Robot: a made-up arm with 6 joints. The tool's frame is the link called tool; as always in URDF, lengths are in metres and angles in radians. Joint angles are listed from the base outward. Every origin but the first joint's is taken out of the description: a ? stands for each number. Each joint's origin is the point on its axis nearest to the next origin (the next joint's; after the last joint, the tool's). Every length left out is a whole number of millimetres.
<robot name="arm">
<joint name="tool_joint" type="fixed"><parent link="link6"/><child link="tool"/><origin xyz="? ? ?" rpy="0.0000 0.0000 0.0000"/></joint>
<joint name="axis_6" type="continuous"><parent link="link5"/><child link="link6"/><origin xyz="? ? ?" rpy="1.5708 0.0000 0.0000"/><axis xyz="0 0 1"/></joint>
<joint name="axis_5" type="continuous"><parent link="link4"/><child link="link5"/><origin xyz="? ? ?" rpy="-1.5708 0.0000 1.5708"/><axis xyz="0 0 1"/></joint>
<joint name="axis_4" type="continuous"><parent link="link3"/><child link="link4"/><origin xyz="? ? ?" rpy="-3.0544 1.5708 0.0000"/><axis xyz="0 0 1"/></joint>
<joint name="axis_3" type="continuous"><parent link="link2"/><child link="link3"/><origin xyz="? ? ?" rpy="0.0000 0.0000 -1.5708"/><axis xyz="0 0 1"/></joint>
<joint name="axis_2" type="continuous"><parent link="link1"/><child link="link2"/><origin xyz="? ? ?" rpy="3.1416 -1.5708 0.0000"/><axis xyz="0 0 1"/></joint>
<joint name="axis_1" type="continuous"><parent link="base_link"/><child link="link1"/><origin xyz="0.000 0.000 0.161" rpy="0.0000 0.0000 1.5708"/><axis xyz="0 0 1"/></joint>
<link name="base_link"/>
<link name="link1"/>
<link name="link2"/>
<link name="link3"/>
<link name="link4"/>
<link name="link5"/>
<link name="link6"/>
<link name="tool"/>
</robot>
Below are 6 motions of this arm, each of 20 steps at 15 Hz.
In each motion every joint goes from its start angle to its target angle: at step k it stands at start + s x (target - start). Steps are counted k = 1, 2, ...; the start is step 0. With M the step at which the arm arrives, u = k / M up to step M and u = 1 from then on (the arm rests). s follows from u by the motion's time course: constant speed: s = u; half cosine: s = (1 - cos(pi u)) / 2; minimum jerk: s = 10 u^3 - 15 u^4 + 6 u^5.
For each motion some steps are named. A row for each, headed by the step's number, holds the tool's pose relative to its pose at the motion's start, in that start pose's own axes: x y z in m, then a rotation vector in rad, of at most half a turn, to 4 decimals.
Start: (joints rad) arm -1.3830 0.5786 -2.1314 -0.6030 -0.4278 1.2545
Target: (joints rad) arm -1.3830 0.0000 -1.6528 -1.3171 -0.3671 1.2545
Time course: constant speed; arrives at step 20
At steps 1, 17, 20:
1: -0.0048 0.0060 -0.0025 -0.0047 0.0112 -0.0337
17: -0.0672 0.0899 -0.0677 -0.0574 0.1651 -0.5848
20: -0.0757 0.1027 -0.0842 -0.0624 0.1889 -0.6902

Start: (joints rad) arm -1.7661 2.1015 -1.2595 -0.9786 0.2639 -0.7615
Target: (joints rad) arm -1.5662 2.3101 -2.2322 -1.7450 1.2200 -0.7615
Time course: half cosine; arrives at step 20
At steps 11, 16, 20:
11: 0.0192 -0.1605 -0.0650 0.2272 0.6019 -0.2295
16: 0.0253 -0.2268 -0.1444 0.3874 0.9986 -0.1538
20: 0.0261 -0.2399 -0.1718 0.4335 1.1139 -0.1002

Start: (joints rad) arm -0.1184 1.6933 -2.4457 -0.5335 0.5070 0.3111
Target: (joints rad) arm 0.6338 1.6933 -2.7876 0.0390 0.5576 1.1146
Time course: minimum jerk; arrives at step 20
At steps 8, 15, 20:
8: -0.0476 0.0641 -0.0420 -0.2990 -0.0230 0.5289
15: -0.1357 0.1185 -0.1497 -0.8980 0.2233 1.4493
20: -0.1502 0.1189 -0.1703 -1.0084 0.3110 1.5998

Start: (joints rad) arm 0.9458 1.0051 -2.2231 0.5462 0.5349 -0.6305
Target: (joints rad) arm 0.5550 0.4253 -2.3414 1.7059 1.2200 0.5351
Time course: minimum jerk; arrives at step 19
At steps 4, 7, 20:
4: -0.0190 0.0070 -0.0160 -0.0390 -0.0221 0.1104
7: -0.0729 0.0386 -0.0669 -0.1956 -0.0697 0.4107
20: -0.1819 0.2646 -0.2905 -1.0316 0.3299 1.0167

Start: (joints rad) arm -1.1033 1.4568 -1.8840 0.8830 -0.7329 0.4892
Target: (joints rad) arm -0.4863 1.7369 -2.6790 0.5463 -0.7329 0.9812
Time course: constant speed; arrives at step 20
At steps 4, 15, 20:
4: 0.0329 0.0404 -0.0023 -0.0886 0.0649 0.1952
15: 0.0761 0.1560 -0.0275 -0.2959 0.1937 0.7516
20: 0.0721 0.2035 -0.0433 -0.3756 0.2244 1.0076

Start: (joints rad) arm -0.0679 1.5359 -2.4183 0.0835 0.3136 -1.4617
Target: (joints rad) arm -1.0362 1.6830 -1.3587 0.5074 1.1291 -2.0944
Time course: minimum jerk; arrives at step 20
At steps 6, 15, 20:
6: 0.0643 0.0805 0.0149 -0.3076 0.1531 -0.1045
15: 0.3561 0.2988 -0.2316 -1.5029 0.6486 0.2385
20: 0.3695 0.3101 -0.2884 -1.5930 0.6667 0.4027

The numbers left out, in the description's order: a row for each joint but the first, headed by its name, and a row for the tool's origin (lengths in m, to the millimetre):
tool: 0.000 0.000 0.000
axis_6: 0.000 -0.087 0.000
axis_5: 0.000 0.000 0.000
axis_4: -0.321 0.057 0.000
axis_3: 0.033 -0.243 0.000
axis_2: 0.000 0.000 0.000

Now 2 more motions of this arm.
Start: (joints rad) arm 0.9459 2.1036 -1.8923 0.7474 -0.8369 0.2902
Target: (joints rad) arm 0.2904 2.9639 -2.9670 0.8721 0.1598 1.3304
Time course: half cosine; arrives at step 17
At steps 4, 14, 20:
4: -0.0084 -0.0393 0.0310 0.0635 0.0311 0.1243
14: -0.1596 -0.2986 0.0975 0.4777 0.0339 0.9586
20: -0.1795 -0.3202 0.0910 0.5160 0.0191 1.0406

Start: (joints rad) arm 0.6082 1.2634 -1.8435 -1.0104 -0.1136 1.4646
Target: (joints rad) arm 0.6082 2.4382 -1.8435 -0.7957 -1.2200 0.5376
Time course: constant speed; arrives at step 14
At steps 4, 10, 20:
4: 0.1629 -0.0611 0.0426 -0.1829 0.2149 -0.1299
10: 0.4009 -0.1483 -0.0032 -0.4500 0.3543 -0.1927
20: 0.5315 -0.1950 -0.0965 -0.5607 0.3353 -0.1876

